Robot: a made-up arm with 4 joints. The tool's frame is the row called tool. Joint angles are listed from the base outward. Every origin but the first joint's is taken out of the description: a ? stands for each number. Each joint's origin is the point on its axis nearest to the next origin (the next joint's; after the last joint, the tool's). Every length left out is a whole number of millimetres.
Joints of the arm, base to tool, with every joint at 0 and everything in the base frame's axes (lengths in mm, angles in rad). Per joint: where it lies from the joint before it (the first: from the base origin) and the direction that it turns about. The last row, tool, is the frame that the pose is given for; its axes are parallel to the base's.
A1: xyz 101 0 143 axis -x
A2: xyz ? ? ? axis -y
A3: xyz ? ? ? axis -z
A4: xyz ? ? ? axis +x
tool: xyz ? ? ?
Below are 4 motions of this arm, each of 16 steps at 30 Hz.
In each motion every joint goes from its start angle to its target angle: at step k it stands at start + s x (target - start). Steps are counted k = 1, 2, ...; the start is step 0. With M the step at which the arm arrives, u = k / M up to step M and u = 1 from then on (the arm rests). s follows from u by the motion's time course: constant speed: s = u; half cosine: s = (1 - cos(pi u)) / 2; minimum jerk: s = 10 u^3 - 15 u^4 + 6 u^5.
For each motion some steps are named. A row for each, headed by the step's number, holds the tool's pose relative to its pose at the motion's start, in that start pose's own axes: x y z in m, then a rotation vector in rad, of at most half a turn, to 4 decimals.
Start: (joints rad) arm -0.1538 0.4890 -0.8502 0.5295
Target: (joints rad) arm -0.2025 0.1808 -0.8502 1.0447
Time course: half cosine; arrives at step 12
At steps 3, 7, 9, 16:
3: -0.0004 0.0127 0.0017 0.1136 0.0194 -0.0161
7: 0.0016 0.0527 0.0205 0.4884 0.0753 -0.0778
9: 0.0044 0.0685 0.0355 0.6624 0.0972 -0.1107
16: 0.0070 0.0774 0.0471 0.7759 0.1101 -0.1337

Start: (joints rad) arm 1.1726 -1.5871 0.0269 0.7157
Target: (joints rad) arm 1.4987 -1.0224 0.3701 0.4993
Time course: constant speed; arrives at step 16
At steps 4, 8, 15, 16:
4: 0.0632 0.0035 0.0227 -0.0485 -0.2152 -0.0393
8: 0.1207 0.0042 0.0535 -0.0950 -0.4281 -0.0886
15: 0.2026 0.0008 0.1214 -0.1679 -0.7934 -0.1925
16: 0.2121 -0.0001 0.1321 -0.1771 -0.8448 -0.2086

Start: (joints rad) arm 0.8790 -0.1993 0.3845 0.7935
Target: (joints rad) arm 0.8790 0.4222 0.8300 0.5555
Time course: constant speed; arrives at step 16
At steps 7, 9, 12, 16:
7: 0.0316 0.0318 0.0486 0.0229 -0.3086 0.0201
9: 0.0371 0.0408 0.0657 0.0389 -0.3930 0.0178
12: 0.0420 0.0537 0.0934 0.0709 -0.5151 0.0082
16: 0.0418 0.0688 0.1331 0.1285 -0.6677 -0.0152

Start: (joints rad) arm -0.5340 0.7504 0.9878 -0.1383
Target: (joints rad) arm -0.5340 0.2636 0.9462 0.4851
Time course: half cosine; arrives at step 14
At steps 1, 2, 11, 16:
1: -0.0002 0.0011 -0.0013 0.0027 0.0033 0.0010
2: -0.0009 0.0045 -0.0050 0.0108 0.0129 0.0037
11: -0.0297 0.0644 -0.0907 0.1950 0.2472 0.0020
16: -0.0348 0.0699 -0.1014 0.2186 0.2780 -0.0075

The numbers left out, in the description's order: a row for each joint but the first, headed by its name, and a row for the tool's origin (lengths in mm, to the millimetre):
A2: 0 399 96
A3: 176 0 105
A4: -25 71 0
tool: 0 -3 -165

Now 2 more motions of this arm.
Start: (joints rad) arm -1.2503 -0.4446 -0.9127 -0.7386
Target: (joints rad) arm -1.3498 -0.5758 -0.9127 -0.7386
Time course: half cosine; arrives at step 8
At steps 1, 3, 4, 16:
1: -0.0004 0.0002 0.0005 0.0060 -0.0008 0.0014
3: -0.0033 0.0019 0.0044 0.0488 -0.0070 0.0122
4: -0.0054 0.0032 0.0072 0.0789 -0.0116 0.0204
16: -0.0111 0.0068 0.0150 0.1569 -0.0243 0.0437

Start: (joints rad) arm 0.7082 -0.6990 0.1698 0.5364
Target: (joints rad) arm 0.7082 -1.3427 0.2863 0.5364
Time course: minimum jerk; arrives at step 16
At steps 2, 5, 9, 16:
2: -0.0001 -0.0010 -0.0016 -0.0018 0.0078 -0.0068
5: -0.0024 -0.0109 -0.0175 -0.0208 0.0873 -0.0763
9: -0.0180 -0.0387 -0.0581 -0.0810 0.2975 -0.2593
16: -0.0433 -0.0633 -0.0897 -0.1456 0.4818 -0.4173

